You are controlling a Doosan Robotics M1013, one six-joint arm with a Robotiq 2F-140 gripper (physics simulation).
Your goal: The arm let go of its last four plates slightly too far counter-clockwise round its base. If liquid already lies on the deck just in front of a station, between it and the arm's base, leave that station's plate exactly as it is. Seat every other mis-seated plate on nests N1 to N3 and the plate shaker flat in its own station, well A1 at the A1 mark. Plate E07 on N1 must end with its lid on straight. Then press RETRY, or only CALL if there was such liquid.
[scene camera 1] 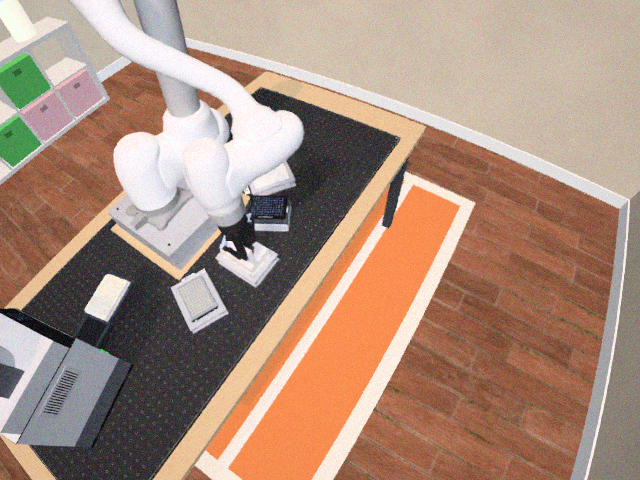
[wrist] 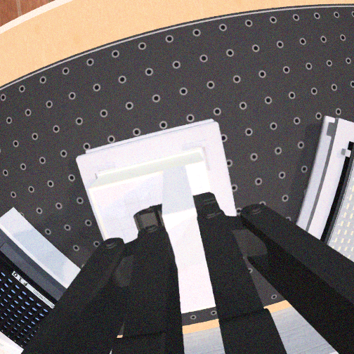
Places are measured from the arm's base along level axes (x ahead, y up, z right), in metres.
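Pixels of known places: gripper, fingertip midpoint: (scene camera 1: 251, 261); arm's base at its link origin: (scene camera 1: 160, 204).
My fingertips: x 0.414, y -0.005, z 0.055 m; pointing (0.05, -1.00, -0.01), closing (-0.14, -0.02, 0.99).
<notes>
Ahead of a thing's pixels: the offset from my fingertips to its middle. "spot": to the spot under its first point. Level surfaces: height alone.
My gripper (scene camera 1: 247, 256) (wrist: 179, 187) is shut on an upright white grip piece (wrist: 186, 260) over a pale plate (wrist: 127, 197). A cream side shows along the plate's far edge, and a white nest {dx -0.045, dy -0.056, dz -0.027 m} (scene camera 1: 254, 279) (wrist: 150, 137) lies under it. Next to it, a black plate {dx -0.064, dy -0.008, dz -0.204 m} (scene camera 1: 268, 205) (wrist: 19, 307) sits off-centre on its white nest {spot: dx -0.025, dy -0.043, dz -0.161 m} (scene camera 1: 272, 226) (wrist: 42, 245), apparently tilted. A pale many-welled plate {dx -0.108, dy -0.031, dz +0.162 m} (scene camera 1: 196, 296) (wrist: 347, 215) lies on the station {spot: dx -0.022, dy -0.044, dz +0.167 m} (scene camera 1: 219, 311) (wrist: 311, 200) on the other side. A white plate {dx -0.149, dy -0.032, dz -0.355 m} (scene camera 1: 271, 178) is partly behind the arm. Lid fit, A1 marks and any liquid cannot be made out.
A cream-white block {dx -0.309, dy +0.048, dz +0.301 m} (scene camera 1: 107, 298) lies on a dark stand near a grey instrument {dx -0.272, dy +0.154, dz +0.560 m} (scene camera 1: 77, 395) with a small green light {spot: dx -0.186, dy +0.073, dz +0.424 m} (scene camera 1: 104, 351). The arm's grey base plate (scene camera 1: 178, 240) is close behind the gripper. The black perforated deck {dy -0.074 m} (scene camera 1: 170, 372) (wrist: 280, 45) has a wooden edge (scene camera 1: 268, 322).
</notes>
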